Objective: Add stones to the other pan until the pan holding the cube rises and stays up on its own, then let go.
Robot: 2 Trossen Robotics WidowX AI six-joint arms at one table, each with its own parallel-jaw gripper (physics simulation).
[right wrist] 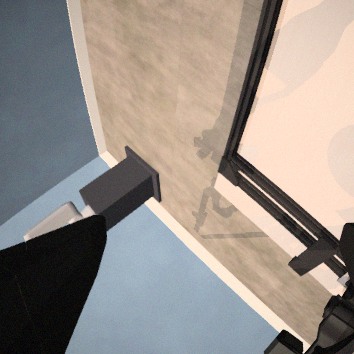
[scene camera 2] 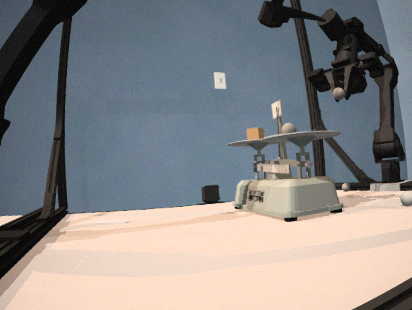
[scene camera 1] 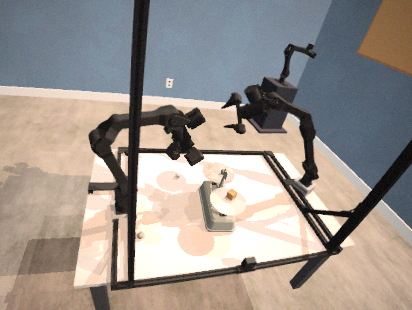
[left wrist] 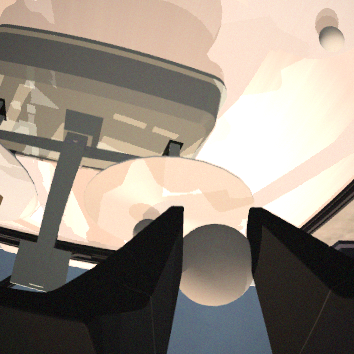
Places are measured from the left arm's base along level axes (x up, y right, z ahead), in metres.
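Pixels of known places: left gripper, fingertip midpoint: (scene camera 2: 341, 100) (left wrist: 215, 218); right gripper, fingertip midpoint: (right wrist: 230, 233) (scene camera 1: 222, 117); left arm's base, origin of the base link: (scene camera 2: 391, 182) (scene camera 1: 123, 208); right arm's base, origin of the base link: (scene camera 1: 305, 182).
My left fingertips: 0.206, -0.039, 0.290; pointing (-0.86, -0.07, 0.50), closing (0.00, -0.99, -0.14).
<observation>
Ahead of a thing's pixels: the offset from my left fingertips to its middle, as dx, dy, dz. "spot": to the spot under its first point.
The orange cube @(-0.056, +0.174, +0.119) (scene camera 1: 231, 194) (scene camera 2: 255, 133) rests on one pan @(-0.072, +0.190, +0.101) (scene camera 1: 220, 203) (scene camera 2: 239, 144) of the grey-green balance @(-0.111, +0.097, +0.121) (scene camera 1: 210, 220) (scene camera 2: 307, 197) (left wrist: 150, 100). This pan sits lower in scene camera 2 than the other pan @(-0.084, +0.005, +0.141) (scene camera 2: 322, 134) (left wrist: 170, 167), which holds one stone @(-0.070, +0.021, +0.157) (scene camera 2: 288, 128) (left wrist: 144, 226). My left gripper (scene camera 2: 339, 89) (left wrist: 215, 218) is shut on a round stone @(+0.013, -0.001, +0.008) (scene camera 2: 339, 95) (left wrist: 215, 270), held above and to the right of the stone's pan in scene camera 2, apart from it. My right gripper (scene camera 1: 226, 115) (right wrist: 230, 233) is open and empty, high behind the table.
One loose stone @(-0.214, -0.139, +0.002) (scene camera 1: 177, 176) (scene camera 2: 407, 198) (left wrist: 331, 38) lies on the table behind the balance's left side in scene camera 1. Another stone @(-0.214, +0.182, -0.241) (scene camera 1: 140, 235) (scene camera 2: 345, 187) lies near the left arm's base. A black frame post (scene camera 1: 135, 100) rises there. A black box @(spot: -0.176, +0.414, +0.111) (scene camera 1: 248, 263) (scene camera 2: 210, 193) sits on the rail.
</observation>
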